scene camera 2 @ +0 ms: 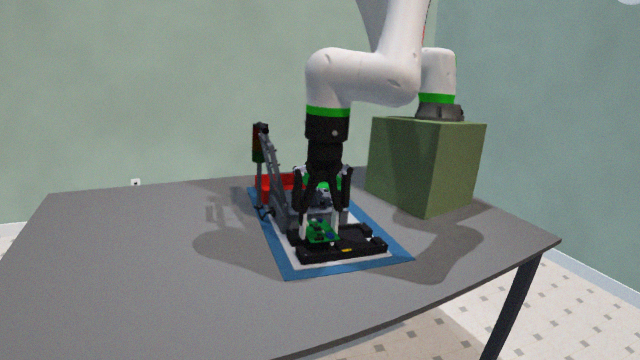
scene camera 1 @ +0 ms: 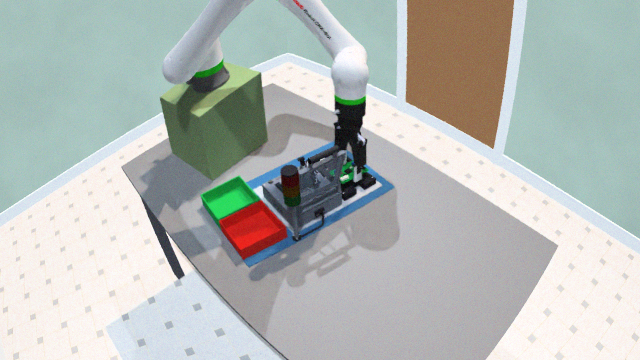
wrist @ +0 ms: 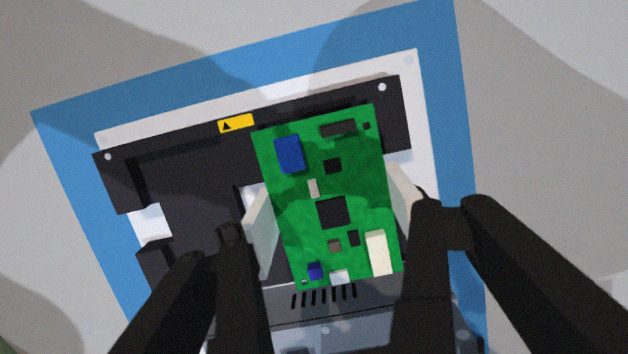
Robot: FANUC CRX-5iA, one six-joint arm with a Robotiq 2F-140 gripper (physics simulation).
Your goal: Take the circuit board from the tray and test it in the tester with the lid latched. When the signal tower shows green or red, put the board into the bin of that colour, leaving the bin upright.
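Seen in the pictures: gripper, fingertip midpoint: (scene camera 2: 318, 235) (scene camera 1: 349, 173) (wrist: 330, 194); arm's base, origin of the base link: (scene camera 2: 435, 120) (scene camera 1: 211, 81).
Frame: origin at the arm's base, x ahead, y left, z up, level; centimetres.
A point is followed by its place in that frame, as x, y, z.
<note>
My gripper (scene camera 1: 351, 173) @[54.0, 11.6, -25.1] (scene camera 2: 320, 230) @[54.0, 11.6, -25.1] (wrist: 330, 194) @[54.0, 11.6, -25.1] is shut on the green circuit board (scene camera 1: 344, 177) @[55.3, 7.1, -23.0] (scene camera 2: 316, 237) @[57.1, 15.2, -23.1] (wrist: 305, 200) @[52.7, 12.3, -23.8], with its pale pads on the board's two long edges. The board is roughly level, a little above the black tray (scene camera 1: 368, 182) @[60.4, 13.3, -26.7] (scene camera 2: 367, 249) @[45.5, 20.2, -26.9] (wrist: 200, 205) @[44.5, 14.4, -27.5]. The grey tester (scene camera 1: 280, 199) @[46.1, -12.3, -23.3] (wrist: 325, 342) @[49.0, 2.4, -23.3] stands beside the tray, its lid (scene camera 2: 274, 167) @[60.2, -0.1, -11.0] raised and tilted. The signal tower (scene camera 1: 290, 186) @[58.0, -18.8, -7.1] (scene camera 2: 258, 145) @[57.8, -15.4, -9.2] shows dim lamps, none clearly lit. The green bin (scene camera 1: 230, 197) @[27.6, -18.4, -28.7] and red bin (scene camera 1: 255, 230) @[45.0, -23.4, -28.8] (scene camera 2: 265, 194) @[53.6, -18.7, -25.9] are upright.
A blue-bordered mat (scene camera 1: 385, 187) @[64.8, 17.1, -29.2] (scene camera 2: 295, 274) @[64.0, 18.3, -29.1] (wrist: 75, 200) @[33.9, 19.5, -29.1] lies under the tray and tester. The raised lid's handle (scene camera 1: 324, 155) @[60.8, -8.3, -2.4] is close to the gripper. A cable (scene camera 1: 322, 222) @[59.2, -8.6, -27.9] runs from the tester to the tower's foot. The green pedestal (scene camera 1: 215, 135) @[14.8, -11.3, -12.6] (scene camera 2: 425, 165) @[14.6, 9.4, -12.3] carries the arm.
</note>
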